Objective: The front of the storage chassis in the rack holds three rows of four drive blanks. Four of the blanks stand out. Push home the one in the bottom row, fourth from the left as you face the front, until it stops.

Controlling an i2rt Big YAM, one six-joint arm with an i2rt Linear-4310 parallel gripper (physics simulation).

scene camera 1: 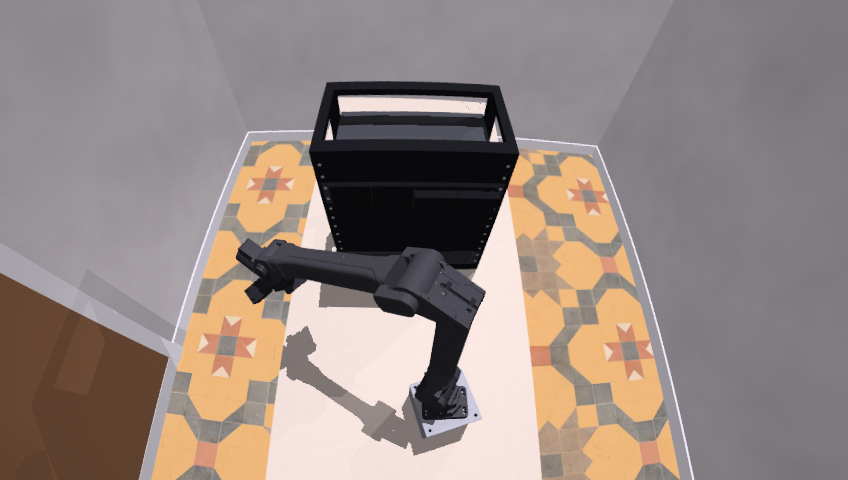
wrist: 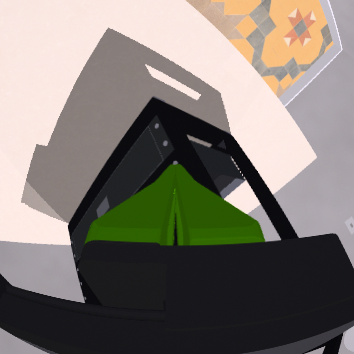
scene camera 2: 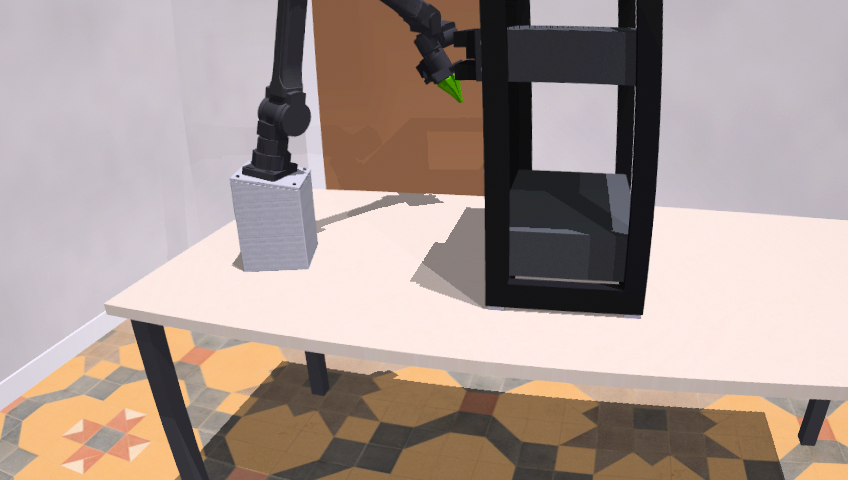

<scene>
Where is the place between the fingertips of my gripper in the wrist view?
174, 173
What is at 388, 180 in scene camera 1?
A black rack.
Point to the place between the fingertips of my gripper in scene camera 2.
461, 102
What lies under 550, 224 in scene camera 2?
A black rack.
</scene>
